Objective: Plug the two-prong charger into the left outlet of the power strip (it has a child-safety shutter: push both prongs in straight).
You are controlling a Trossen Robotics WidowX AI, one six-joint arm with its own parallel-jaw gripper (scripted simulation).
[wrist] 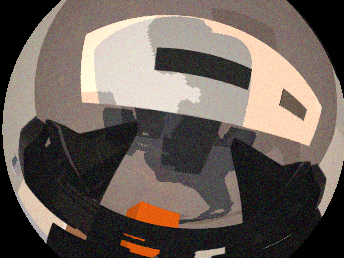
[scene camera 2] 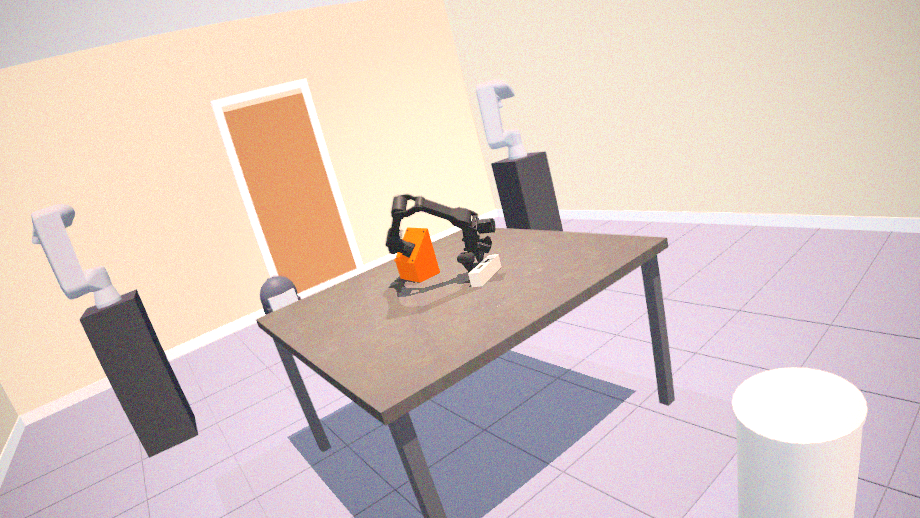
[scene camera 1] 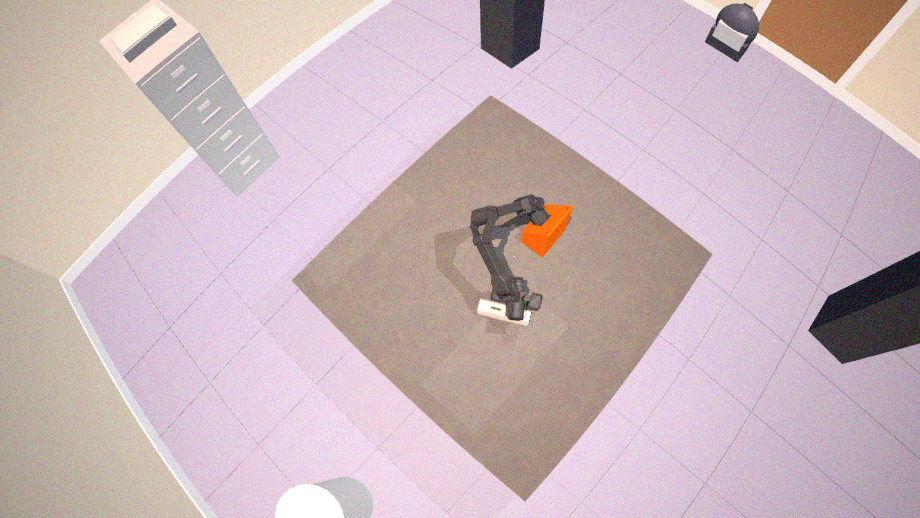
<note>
My gripper is open, holding nothing. Further things: a charger.
My gripper is seen too in the wrist view.
</note>
